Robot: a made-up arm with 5 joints.
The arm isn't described. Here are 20 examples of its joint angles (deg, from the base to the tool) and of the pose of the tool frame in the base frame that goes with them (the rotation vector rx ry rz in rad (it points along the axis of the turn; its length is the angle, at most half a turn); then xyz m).
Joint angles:
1: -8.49 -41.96 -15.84 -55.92 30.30
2: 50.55 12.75 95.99 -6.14 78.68
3: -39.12 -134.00 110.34 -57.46 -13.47
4: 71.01 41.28 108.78 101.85 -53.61
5: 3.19 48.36 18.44 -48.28 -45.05
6: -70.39 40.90 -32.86 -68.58 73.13
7: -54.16 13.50 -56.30 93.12 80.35
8: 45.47 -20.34 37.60 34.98 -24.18
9: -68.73 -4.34 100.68 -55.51 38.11
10: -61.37 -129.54 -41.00 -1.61 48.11
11: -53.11 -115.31 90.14 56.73 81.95
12: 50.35 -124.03 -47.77 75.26 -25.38
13: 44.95 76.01 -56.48 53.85 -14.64
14: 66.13 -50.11 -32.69 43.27 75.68
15: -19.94 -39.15 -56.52 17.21 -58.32
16: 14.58 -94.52 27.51 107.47 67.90
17: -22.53 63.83 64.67 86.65 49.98
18: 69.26 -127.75 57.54 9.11 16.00
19: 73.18 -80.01 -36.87 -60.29 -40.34
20: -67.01 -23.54 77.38 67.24 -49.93
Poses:
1: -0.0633 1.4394 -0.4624 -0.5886 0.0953 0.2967
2: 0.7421 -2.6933 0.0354 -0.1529 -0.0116 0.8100
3: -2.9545 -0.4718 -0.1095 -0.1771 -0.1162 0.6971
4: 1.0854 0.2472 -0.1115 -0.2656 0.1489 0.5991
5: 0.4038 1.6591 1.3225 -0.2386 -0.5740 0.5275
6: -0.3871 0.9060 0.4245 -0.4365 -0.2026 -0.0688
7: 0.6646 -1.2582 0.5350 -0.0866 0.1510 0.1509
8: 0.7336 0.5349 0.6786 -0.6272 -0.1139 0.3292
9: 0.2399 -1.9233 -2.4001 -0.1654 -0.5251 0.2799
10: 0.5916 1.3594 -1.5494 -0.0215 0.3911 0.3293
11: 2.5061 0.8220 -0.4988 0.0588 0.0988 0.7953
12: -1.5869 -0.4796 1.0699 -0.0315 -0.3868 0.0984
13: 1.4329 0.4323 2.6819 -0.1077 -0.4267 0.1318
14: -1.5963 0.0220 -0.1663 -0.3128 -0.4803 0.1697
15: 0.4170 -0.9965 1.2807 -0.3078 -0.0241 -0.0323
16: 0.1589 -0.5875 -0.4215 0.0026 0.1936 -0.0206
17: 1.0895 1.3214 1.8599 -0.3225 -0.5620 0.2912
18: 0.2592 -0.3087 -0.4686 -0.0653 0.1156 -0.2131
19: -1.0173 -0.3070 -0.3786 -0.3532 -0.2798 -0.0811
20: -2.7522 1.0285 0.3749 -0.5022 -0.1772 0.5854
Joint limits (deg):
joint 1: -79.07..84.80
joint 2: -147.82..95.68
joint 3: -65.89..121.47
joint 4: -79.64..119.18
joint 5: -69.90..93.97
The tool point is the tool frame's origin. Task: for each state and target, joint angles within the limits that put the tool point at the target. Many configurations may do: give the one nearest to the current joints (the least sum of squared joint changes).
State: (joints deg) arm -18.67 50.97 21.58 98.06 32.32
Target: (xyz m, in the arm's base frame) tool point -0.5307 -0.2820 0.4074
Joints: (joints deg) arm -1.89 27.02 54.81 94.70 30.48
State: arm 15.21 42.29 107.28 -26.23 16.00
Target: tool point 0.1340 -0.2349 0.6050
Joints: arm 3.54 25.94 121.47 -53.79 13.81
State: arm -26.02 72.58 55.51 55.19 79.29
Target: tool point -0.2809 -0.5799 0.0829
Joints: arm -35.14 60.83 50.13 54.09 78.92
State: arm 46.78 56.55 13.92 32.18 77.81
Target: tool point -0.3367 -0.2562 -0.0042
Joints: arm -1.85 29.16 -19.48 73.70 71.80
